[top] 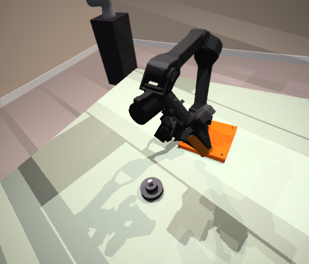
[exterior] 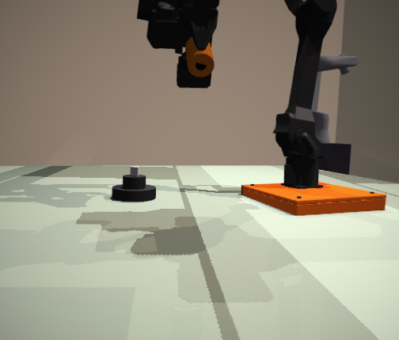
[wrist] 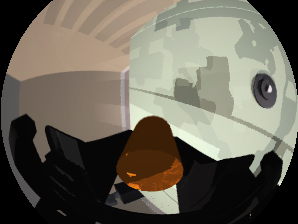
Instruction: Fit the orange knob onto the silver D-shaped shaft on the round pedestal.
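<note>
My gripper tip is now 1 cm past the orange knob, 3 cm to the left of it and 2 cm below it. The rest, counted from my gripper tip: round pedestal (6 cm ahead, 16 cm to the right, 21 cm below).
</note>
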